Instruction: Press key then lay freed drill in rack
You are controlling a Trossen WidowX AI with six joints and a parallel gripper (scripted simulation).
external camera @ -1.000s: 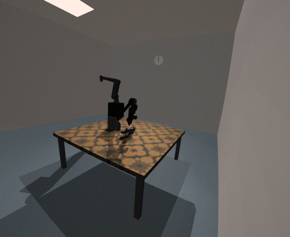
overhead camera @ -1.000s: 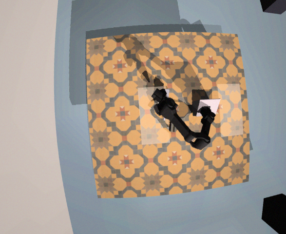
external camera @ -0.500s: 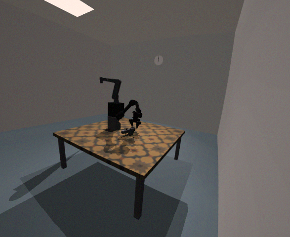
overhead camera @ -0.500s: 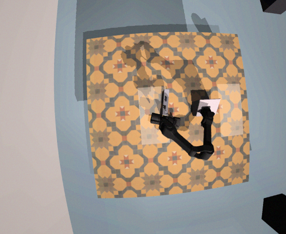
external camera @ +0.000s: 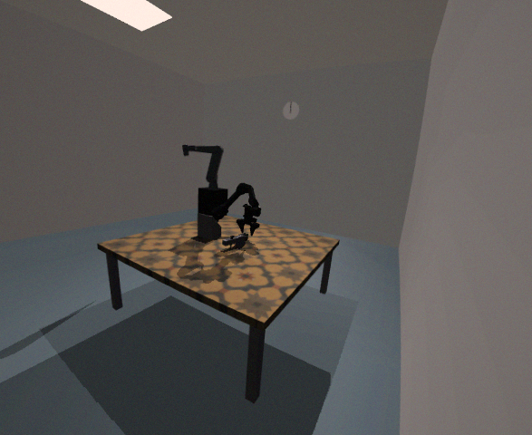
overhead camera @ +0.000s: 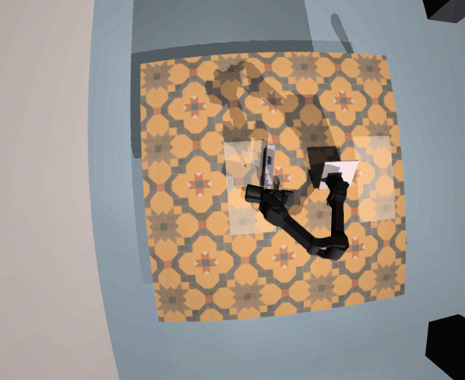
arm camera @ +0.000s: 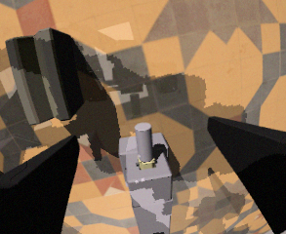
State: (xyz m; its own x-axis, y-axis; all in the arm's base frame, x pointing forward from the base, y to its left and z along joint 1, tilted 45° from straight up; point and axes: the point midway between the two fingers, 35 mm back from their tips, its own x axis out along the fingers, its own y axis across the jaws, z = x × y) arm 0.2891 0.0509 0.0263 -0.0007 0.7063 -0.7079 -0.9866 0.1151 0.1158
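Now: gripper tip 7 cm to the left of the drill, 2 cm above it and 1 cm past it. From my gripper tip the other things lie so: pale grey fixture: 12 cm to the right, 2 cm below, 2 cm behind; dark rack: 7 cm behind, 5 cm to the left, 5 cm below; dark key: 15 cm to the right, 2 cm behind, 1 cm below.
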